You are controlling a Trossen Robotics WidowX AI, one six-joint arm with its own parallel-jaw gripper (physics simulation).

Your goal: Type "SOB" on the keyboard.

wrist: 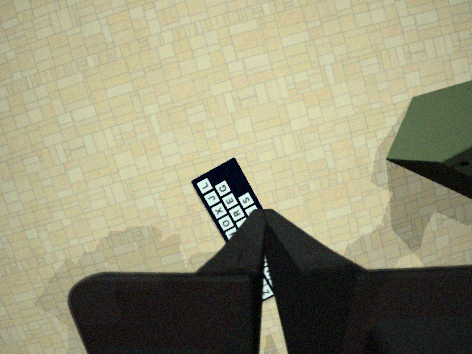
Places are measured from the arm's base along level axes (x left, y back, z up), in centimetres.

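Pixels of known places: gripper, fingertip midpoint: (pixel 262 218).
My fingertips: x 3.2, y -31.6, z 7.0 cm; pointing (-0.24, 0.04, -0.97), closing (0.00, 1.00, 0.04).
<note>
Behind a point stands the place of what it marks.
A dark navy keyboard (pixel 227 171) @[x 3.2, y -33.7, z -17.3 cm] with white lettered keys lies slanted on the tiled surface near the middle of the wrist view. The S key (pixel 245 200) @[x 7.4, y -31.2, z -16.8 cm] shows close to its right edge, just up and left of the fingertips. The O key (pixel 226 223) @[x 10.7, y -34.1, z -16.8 cm] shows in the left row. Keys L, J, X, G, E and R also show, and a Z key at the lower end. The B key cannot be made out. My gripper (pixel 262 218) @[x 3.2, y -31.6, z 7.0 cm] is shut and empty, its tips over the keyboard's right part, hiding the middle of the keyboard. Whether the tips touch it cannot be told.
A green angular block (pixel 431 125) @[x -2.4, y -7.7, z -12.1 cm] stands at the right edge of the view, with a shadow below it. The surface is patterned with beige tiles (pixel 150 100) @[x -7.3, y -44.6, z -18.5 cm]. Further shadows fall at the lower left and lower right.
</note>
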